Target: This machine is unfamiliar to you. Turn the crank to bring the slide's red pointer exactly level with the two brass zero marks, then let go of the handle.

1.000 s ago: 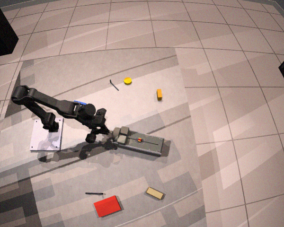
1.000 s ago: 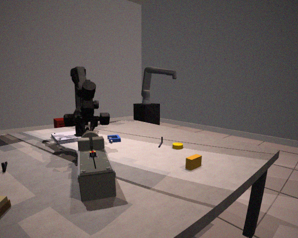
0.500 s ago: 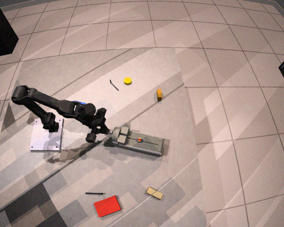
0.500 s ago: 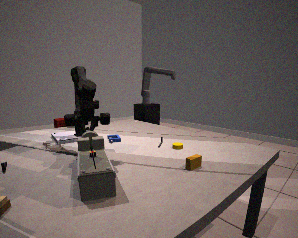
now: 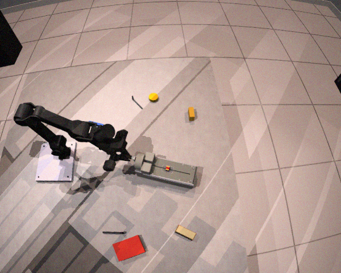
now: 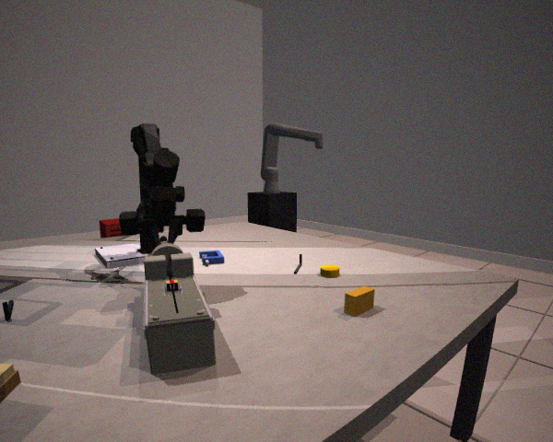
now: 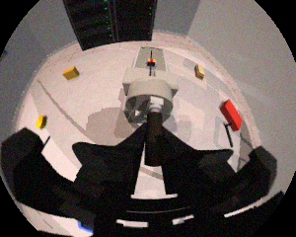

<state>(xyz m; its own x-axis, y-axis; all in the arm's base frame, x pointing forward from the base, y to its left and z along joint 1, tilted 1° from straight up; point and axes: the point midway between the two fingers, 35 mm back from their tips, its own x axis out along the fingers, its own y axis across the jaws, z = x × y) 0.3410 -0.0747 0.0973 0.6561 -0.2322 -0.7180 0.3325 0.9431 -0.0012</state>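
Now: the dark crank handle 2 cm behind my gripper tip, 2 cm above it and 1 cm to the left of it. Round my gripper tip: blue block 22 cm to the left, 20 cm behind, 9 cm below; bent black rod 38 cm to the left, 9 cm below, 1 cm ahead; red pointer 16 cm ahead, 5 cm to the right, 1 cm below.
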